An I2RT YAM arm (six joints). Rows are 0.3 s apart.
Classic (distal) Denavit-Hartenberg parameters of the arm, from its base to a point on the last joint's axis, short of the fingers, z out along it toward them. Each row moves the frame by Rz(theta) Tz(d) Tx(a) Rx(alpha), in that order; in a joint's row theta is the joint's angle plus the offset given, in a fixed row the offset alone. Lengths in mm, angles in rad.
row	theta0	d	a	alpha
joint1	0	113.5	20	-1.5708
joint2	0	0	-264	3.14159
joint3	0.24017	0	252.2	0
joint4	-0.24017	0	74	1.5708
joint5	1.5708	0	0	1.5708
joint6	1.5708	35.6	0	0
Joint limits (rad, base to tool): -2.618..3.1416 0..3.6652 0..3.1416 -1.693..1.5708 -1.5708..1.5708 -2.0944..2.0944
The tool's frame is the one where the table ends.
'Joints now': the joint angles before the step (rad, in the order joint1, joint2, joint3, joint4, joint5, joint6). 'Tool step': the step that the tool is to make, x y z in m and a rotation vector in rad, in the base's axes. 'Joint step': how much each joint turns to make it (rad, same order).
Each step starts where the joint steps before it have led.
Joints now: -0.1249 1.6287 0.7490 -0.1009 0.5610 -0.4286
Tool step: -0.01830 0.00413 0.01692 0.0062 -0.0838 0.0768
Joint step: 0.0000 -0.1384 -0.0847 0.0588 -0.0595 -0.0595
